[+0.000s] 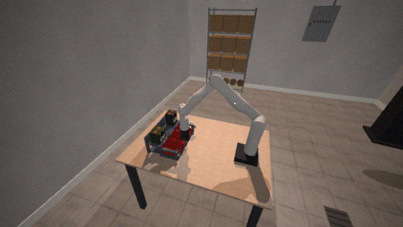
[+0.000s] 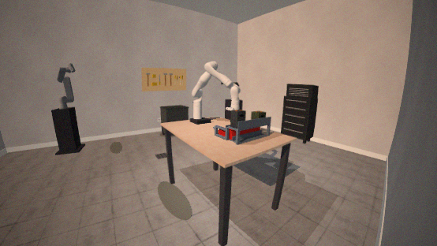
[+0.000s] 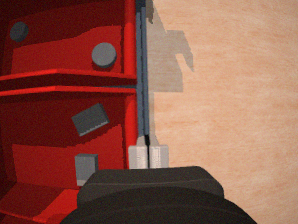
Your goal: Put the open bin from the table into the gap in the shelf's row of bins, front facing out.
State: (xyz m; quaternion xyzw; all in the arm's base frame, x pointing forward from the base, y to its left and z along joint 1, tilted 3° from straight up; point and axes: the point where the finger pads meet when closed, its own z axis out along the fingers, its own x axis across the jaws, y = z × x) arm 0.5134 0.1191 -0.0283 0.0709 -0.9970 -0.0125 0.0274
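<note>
Right now my hand is 130 mm short of the blue-grey shelf, 30 mm above it and 20 mm to the right of it.
</note>
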